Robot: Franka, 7 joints.
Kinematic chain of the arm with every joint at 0, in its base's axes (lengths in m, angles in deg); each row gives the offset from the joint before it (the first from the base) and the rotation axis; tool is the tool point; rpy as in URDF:
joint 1: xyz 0 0 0.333 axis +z
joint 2: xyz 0 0 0 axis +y
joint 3: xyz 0 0 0.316 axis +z
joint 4: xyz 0.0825 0 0 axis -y
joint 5: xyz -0.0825 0 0.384 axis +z
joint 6: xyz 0 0 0 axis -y
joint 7: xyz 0.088 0 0 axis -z
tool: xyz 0 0 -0.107 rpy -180 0 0
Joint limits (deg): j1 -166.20..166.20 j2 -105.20..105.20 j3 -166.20..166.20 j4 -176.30..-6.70 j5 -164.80..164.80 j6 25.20..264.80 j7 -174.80..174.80
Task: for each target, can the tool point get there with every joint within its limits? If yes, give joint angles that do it. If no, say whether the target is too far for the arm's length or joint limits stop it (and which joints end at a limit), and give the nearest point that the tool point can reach.
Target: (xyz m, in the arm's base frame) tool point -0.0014 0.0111 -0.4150
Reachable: no: joint limits stop it (at a limit: joint 2) | nearest point -0.0074 0.0589 -0.3113 | short by 0.114 m
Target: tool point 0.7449 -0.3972 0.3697
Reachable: yes | joints -17.41 65.65 -26.07 -37.28 -15.60 133.47 -137.53
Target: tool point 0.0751 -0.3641 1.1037
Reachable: yes | joints -45.20 23.16 -94.30 -22.33 -117.18 139.79 -24.26
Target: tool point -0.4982 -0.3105 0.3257
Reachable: yes | joints 92.83 -66.33 114.74 -120.59 49.59 222.70 11.08
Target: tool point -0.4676 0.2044 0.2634
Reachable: yes | joints 131.03 28.02 33.02 -107.24 -25.95 72.08 -71.22
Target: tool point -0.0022 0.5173 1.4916
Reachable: no: too far | nearest point -0.0015 0.3498 1.1164 | short by 0.411 m
